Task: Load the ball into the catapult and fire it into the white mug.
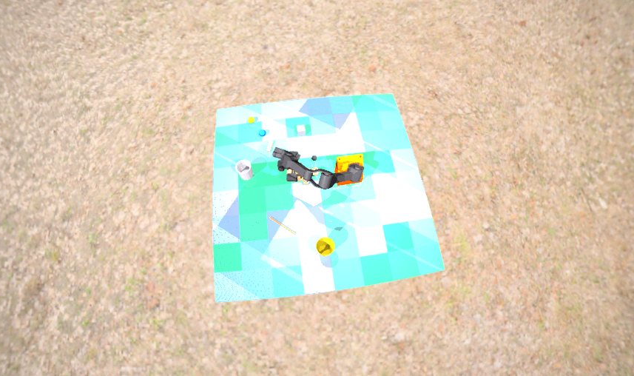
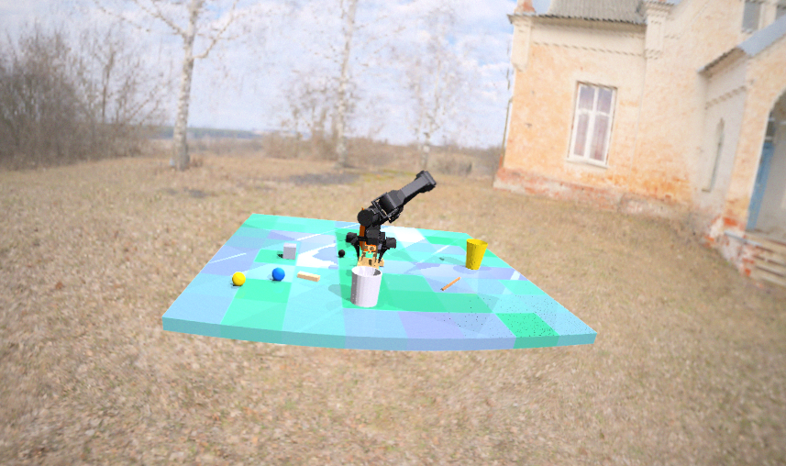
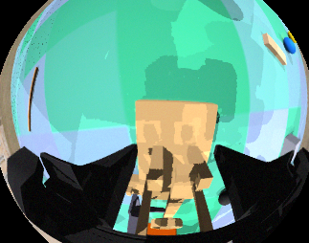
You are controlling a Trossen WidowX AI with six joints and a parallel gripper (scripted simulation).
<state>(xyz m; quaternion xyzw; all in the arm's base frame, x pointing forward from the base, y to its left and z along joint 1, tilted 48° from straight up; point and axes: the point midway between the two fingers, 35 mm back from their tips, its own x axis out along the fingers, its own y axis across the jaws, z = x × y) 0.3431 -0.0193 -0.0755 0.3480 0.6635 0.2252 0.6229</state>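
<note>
The black ball lies 14 cm behind my gripper tip, 9 cm to the right of it and 2 cm below it. Also, from my gripper tip: wooden catapult (6 cm behind, 3 cm to the left, 2 cm above); then white mug (29 cm ahead, 6 cm to the right); then small wooden block (22 cm to the right, 12 cm ahead, 3 cm below).
</note>
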